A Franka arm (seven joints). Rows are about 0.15 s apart.
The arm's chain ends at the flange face. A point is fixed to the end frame.
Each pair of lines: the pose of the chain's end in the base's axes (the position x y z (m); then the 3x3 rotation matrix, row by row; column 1 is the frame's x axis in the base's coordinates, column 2 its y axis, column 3 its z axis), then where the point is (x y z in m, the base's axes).
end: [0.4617 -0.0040 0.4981], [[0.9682 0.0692 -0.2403], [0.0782 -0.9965 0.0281], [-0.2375 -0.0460 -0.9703]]
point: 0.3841 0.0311 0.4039
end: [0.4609 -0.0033 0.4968], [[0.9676 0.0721 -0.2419], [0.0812 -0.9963 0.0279], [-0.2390 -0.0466 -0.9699]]
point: 0.3831 0.0316 0.4028
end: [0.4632 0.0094 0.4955], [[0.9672 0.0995 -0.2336], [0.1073 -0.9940 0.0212], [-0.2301 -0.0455 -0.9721]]
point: 0.3853 0.0422 0.4007
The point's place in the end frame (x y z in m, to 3 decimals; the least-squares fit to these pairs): -0.050 -0.036 0.111
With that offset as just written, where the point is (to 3 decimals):
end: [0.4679 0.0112 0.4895], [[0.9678 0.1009 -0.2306], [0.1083 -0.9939 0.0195], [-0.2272 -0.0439 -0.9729]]
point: 0.390 0.044 0.394
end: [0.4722 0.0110 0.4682], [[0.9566 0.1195 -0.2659], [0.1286 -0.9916 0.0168], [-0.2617 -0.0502 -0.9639]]
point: 0.391 0.042 0.376
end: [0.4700 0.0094 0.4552], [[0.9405 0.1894 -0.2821], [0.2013 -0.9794 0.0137], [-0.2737 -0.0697 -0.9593]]
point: 0.385 0.036 0.365
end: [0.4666 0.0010 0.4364], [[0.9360 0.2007 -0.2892], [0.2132 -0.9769 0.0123], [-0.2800 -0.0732 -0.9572]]
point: 0.380 0.027 0.347
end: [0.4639 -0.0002 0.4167], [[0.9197 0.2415 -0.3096], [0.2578 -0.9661 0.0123], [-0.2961 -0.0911 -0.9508]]
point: 0.375 0.023 0.329
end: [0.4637 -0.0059 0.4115], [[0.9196 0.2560 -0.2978], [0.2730 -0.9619 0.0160], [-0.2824 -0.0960 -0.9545]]
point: 0.375 0.017 0.323
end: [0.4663 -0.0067 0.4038], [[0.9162 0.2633 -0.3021], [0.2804 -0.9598 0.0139], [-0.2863 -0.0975 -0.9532]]
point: 0.377 0.015 0.316
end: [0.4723 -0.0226 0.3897], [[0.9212 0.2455 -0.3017], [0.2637 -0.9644 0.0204], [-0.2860 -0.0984 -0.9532]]
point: 0.384 0.001 0.302
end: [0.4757 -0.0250 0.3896], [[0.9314 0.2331 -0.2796], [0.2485 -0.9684 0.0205], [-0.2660 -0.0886 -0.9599]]
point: 0.390 0.000 0.300
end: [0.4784 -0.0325 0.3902], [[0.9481 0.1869 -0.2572], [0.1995 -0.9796 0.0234], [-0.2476 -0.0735 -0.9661]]
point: 0.396 -0.005 0.298
